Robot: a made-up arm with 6 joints.
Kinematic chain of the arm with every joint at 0, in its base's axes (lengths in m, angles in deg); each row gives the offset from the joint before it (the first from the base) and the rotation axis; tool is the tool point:
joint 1: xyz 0 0 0.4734 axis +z
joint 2: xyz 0.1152 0 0 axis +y
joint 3: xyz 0 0 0.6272 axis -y
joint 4: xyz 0 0 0.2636 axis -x
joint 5: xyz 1.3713 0 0 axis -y
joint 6: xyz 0.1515 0 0 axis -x
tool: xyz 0 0 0
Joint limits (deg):
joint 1: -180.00..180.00
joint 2: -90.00..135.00
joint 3: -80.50..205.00
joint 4: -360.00..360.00
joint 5: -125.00..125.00
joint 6: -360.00..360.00
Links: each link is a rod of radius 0.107 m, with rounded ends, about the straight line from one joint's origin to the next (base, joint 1, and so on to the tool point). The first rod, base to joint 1, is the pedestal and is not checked.
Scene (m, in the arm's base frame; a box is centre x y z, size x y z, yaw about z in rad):
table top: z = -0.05
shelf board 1: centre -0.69 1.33 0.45 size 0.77 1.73 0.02 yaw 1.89
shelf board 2: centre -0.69 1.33 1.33 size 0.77 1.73 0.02 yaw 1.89
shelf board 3: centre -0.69 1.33 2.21 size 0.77 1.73 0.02 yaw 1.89
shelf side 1: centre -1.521 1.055 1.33 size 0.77 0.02 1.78 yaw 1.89
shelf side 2: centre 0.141 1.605 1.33 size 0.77 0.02 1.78 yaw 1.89
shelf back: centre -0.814 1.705 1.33 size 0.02 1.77 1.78 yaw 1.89
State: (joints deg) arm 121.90 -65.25 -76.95 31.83 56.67 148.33
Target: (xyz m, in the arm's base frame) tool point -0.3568 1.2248 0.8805
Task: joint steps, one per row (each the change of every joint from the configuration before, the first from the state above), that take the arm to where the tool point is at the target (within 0.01 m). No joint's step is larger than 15 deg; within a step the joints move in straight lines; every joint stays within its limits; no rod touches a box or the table.
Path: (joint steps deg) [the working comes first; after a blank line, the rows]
Joints at the target: 103.78 -34.10 -52.24 28.65 48.97 148.33
Straight joint move there: clear.

1: -6.04 10.38 8.24 -1.06 -2.57 0.00
2: -6.04 10.39 8.23 -1.06 -2.56 0.00
3: -6.04 10.38 8.24 -1.06 -2.57 0.00

